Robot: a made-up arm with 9 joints. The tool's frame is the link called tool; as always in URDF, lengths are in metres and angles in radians. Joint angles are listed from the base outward.
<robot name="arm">
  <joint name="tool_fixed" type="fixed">
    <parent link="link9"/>
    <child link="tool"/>
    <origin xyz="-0.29 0.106 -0.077" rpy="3.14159 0 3.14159"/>
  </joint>
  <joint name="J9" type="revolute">
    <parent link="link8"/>
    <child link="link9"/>
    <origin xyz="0.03 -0.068 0.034" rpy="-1.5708 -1.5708 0"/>
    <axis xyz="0 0 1"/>
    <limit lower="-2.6" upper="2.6"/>
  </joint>
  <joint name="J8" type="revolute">
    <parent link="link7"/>
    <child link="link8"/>
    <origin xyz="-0.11 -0.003 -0.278" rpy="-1.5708 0 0"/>
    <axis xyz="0 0 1"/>
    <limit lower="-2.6" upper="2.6"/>
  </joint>
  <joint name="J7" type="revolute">
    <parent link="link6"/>
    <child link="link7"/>
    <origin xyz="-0.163 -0.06 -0.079" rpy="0 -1.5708 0"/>
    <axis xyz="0 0 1"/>
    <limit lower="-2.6" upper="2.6"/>
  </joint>
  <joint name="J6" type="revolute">
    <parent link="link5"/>
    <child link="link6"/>
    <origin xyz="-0.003 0.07 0.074" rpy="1.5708 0 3.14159"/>
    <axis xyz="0 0 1"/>
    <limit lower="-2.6" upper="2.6"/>
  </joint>
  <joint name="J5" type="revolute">
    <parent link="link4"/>
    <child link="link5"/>
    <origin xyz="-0.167 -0.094 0.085" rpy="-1.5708 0 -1.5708"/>
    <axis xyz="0 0 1"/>
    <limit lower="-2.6" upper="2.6"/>
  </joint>
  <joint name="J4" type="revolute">
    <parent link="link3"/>
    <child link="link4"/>
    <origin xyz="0.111 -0.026 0.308" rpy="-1.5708 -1.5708 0"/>
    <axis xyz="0 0 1"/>
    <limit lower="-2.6" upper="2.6"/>
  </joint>
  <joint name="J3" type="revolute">
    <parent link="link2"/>
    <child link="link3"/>
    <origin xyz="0.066 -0.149 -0.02" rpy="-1.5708 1.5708 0"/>
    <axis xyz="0 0 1"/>
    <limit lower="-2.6" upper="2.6"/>
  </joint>
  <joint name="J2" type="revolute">
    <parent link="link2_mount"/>
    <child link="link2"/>
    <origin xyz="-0.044 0.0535 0.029" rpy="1.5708 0 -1.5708"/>
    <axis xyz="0 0 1"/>
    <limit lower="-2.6" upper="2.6"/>
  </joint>
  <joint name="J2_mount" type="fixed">
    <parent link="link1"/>
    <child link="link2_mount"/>
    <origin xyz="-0.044 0.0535 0.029" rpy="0 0 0"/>
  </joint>
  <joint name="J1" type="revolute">
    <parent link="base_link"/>
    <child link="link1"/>
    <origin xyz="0 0 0.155" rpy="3.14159 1.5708 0"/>
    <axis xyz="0 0 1"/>
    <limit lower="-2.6" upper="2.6"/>
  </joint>
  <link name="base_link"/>
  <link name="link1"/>
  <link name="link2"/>
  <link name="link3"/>
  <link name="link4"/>
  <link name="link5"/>
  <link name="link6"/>
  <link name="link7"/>
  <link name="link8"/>
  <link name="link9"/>
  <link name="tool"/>
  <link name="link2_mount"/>
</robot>
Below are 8 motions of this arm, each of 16 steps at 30 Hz.
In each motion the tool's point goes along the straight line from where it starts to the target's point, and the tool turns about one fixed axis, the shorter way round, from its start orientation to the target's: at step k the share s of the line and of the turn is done. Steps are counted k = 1, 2, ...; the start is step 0. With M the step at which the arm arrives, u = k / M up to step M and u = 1 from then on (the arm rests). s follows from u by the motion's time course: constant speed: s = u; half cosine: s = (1 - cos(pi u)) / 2; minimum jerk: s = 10 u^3 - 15 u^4 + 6 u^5.
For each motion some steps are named. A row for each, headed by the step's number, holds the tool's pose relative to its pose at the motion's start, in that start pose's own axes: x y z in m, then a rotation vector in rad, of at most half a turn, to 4 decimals.
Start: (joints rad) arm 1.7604 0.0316 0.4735 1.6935 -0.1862 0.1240 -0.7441 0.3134 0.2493
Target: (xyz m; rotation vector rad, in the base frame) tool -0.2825 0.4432 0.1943 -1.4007 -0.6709 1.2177
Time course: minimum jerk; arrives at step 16
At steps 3, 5, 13, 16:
3: 0.0007 0.0027 0.0004 0.0137 0.0116 0.0289
5: 0.0025 0.0099 0.0016 0.0507 0.0428 0.1067
13: 0.0130 0.0525 0.0087 0.2678 0.2264 0.5637
16: 0.0136 0.0552 0.0091 0.2815 0.2380 0.5926

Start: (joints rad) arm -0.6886 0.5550 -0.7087 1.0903 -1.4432 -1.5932 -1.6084 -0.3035 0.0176
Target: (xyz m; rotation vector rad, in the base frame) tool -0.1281 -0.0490 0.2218 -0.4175 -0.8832 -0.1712
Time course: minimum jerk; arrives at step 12
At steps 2, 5, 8, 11, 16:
2: -0.0028 -0.0068 -0.0020 0.0221 0.0104 -0.0360
5: -0.0271 -0.0667 -0.0192 0.2163 0.1018 -0.3515
8: -0.0617 -0.1520 -0.0437 0.4930 0.2320 -0.8013
11: -0.0777 -0.1915 -0.0550 0.6208 0.2921 -1.0090
16: -0.0781 -0.1924 -0.0553 0.6239 0.2936 -1.0142

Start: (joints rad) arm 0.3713 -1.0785 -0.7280 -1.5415 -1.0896 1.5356 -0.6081 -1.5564 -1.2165
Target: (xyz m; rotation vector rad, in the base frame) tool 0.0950 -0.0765 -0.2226 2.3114 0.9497 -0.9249
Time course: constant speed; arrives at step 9
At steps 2, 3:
2: -0.0020 0.0128 -0.0228 -0.1448 0.0180 -0.0210
3: -0.0030 0.0192 -0.0342 -0.2173 0.0269 -0.0315

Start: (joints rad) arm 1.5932 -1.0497 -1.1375 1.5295 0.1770 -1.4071 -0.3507 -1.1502 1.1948
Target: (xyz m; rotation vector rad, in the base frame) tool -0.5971 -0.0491 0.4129 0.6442 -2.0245 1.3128
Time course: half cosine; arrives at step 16
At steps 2, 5, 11, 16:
2: 0.0066 -0.0102 -0.0054 -0.0187 0.0018 -0.0161
5: 0.0386 -0.0593 -0.0317 -0.1095 0.0105 -0.0938
11: 0.1352 -0.2074 -0.1110 -0.3832 0.0367 -0.3285
16: 0.1738 -0.2667 -0.1427 -0.4926 0.0472 -0.4223

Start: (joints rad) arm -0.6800 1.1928 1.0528 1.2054 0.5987 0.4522 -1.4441 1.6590 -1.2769
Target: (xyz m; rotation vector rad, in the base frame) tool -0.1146 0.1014 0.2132 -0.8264 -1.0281 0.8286
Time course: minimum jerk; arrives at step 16
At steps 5, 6, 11, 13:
5: -0.0768 0.0303 0.0313 -0.0517 -0.1971 0.1589
6: -0.1174 0.0463 0.0478 -0.0790 -0.3013 0.2429
11: -0.3497 0.1378 0.1424 -0.2354 -0.8978 0.7237
13: -0.4057 0.1599 0.1652 -0.2731 -1.0415 0.8395

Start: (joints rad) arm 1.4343 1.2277 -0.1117 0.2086 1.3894 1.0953 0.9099 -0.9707 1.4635
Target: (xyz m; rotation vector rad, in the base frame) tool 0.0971 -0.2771 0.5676 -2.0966 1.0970 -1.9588
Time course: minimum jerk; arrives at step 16
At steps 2, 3, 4, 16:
2: -0.0016 0.0017 -0.0059 -0.0131 0.0125 0.0046
3: -0.0049 0.0053 -0.0179 -0.0397 0.0380 0.0140
4: -0.0105 0.0112 -0.0380 -0.0844 0.0806 0.0296
16: -0.1013 0.1079 -0.3673 -0.8150 0.7789 0.2861

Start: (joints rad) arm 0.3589 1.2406 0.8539 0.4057 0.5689 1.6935 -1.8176 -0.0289 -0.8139
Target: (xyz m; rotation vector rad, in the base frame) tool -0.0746 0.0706 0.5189 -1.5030 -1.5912 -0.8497
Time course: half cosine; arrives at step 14
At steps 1, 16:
1: -0.0009 -0.0028 0.0021 0.0008 -0.0055 -0.0084
16: -0.0697 -0.2214 0.1666 0.0599 -0.4396 -0.6679

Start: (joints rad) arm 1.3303 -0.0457 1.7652 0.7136 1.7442 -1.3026 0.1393 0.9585 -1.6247
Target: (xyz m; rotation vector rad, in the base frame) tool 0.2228 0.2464 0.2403 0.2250 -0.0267 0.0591
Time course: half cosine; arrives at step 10
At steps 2, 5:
2: 0.0091 -0.0143 0.0099 0.0243 -0.0124 -0.0365
5: 0.0478 -0.0748 0.0519 0.1270 -0.0651 -0.1910

